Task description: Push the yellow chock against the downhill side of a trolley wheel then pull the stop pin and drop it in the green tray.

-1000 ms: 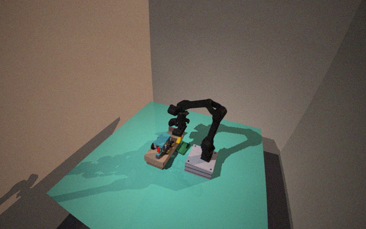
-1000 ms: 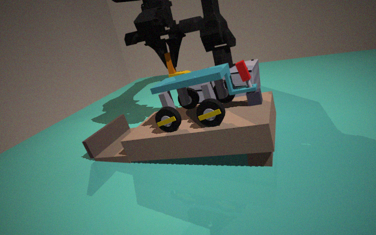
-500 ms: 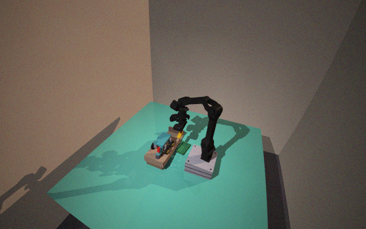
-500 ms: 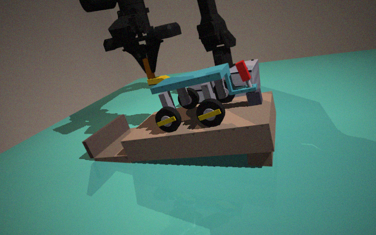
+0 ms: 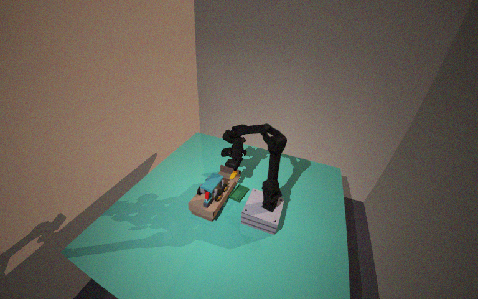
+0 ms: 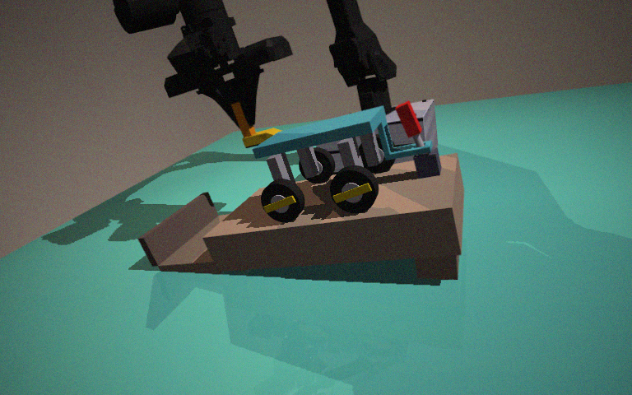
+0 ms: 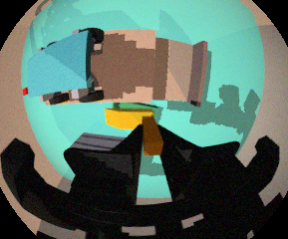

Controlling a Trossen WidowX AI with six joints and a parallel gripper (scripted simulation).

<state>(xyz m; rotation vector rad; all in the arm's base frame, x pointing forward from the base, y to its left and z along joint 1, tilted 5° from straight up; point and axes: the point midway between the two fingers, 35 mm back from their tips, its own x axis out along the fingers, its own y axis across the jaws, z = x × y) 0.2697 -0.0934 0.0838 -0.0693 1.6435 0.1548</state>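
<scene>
My gripper tip is 20 mm short of the red-headed stop pin, 250 mm to the right of it and 20 mm above it. From my gripper tip the other things lie so: green tray: 50 mm behind, 30 mm to the left, 160 mm below; yellow chock: 20 mm to the left, 10 mm below; blue trolley: 60 mm ahead, 160 mm to the left, 40 mm below.
</scene>
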